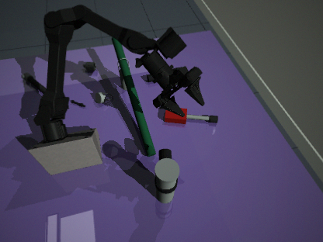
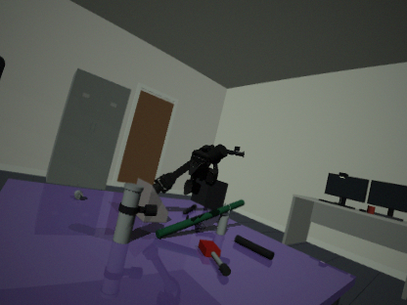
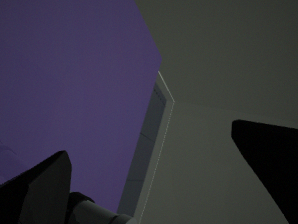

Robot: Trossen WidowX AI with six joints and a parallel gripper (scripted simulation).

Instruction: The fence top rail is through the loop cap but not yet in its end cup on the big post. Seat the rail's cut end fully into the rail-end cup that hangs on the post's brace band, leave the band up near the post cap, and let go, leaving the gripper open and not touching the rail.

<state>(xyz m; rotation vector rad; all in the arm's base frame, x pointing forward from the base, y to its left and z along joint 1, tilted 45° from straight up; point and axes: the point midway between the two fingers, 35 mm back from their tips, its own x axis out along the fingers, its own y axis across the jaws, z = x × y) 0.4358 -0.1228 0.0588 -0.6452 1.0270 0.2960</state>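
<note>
My gripper tip is now 13 cm above the rail-end cup, 10 cm past it and 8 cm to the left of it. Also, from my gripper tip: small post (39 cm to the left, 18 cm behind, 15 cm below); dark cylinder (43 cm to the left, 24 cm below, 2 cm ahead); wire ring (33 cm to the left, 28 cm behind, 24 cm below).
</note>
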